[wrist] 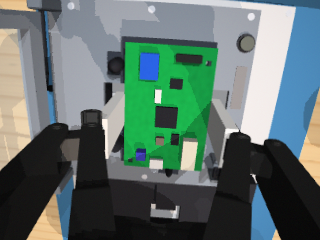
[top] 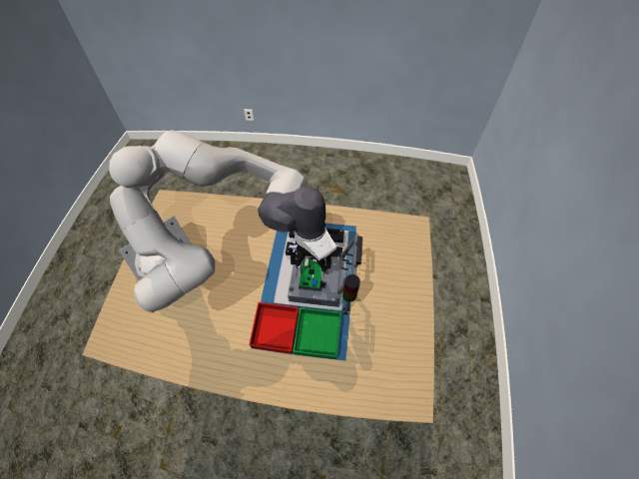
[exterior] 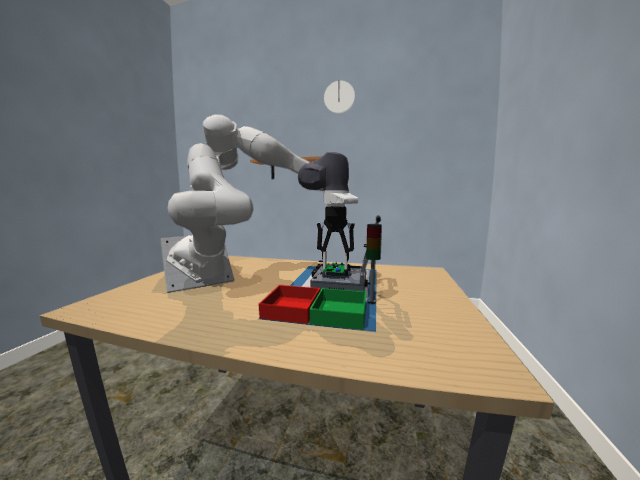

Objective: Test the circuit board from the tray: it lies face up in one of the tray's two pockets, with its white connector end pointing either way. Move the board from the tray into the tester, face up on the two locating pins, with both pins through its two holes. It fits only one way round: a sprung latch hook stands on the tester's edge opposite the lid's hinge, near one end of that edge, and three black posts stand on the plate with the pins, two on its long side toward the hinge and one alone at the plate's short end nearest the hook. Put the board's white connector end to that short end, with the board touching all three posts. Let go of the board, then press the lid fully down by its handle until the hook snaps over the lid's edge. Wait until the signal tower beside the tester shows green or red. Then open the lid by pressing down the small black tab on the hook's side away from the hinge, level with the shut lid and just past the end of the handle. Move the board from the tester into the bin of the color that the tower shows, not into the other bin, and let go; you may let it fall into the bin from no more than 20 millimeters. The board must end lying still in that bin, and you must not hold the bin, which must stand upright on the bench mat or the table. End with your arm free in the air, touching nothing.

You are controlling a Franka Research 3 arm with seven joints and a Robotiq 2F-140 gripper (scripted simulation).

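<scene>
The green circuit board is 2 cm below my hand. From my hand the other things lie so: tester plate: 1 cm ahead, 4 cm below; clear lid: 12 cm ahead, 3 cm to the right, 8 cm above; green bin: 1 cm behind, 21 cm to the right, 9 cm below.
</scene>
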